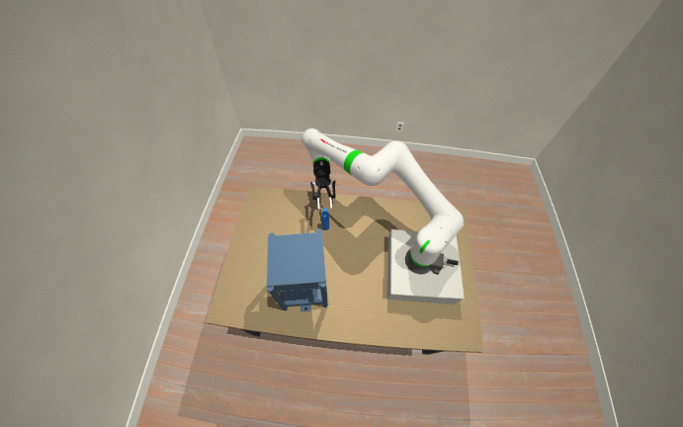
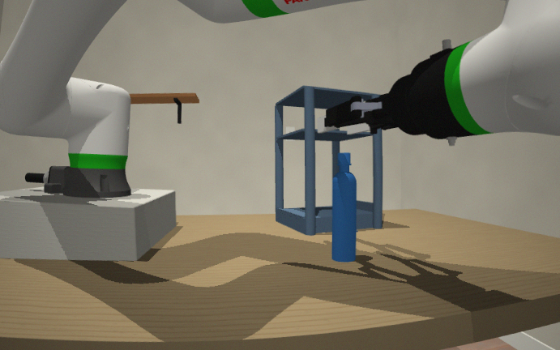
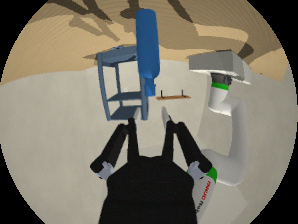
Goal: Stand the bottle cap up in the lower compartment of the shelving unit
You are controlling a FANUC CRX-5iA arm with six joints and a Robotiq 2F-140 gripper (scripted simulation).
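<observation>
Now: the blue bottle 11 cm below my hand. From my hand the other things lie so: shelving unit 35 cm to the left, 5 cm below, 1 cm ahead.
</observation>
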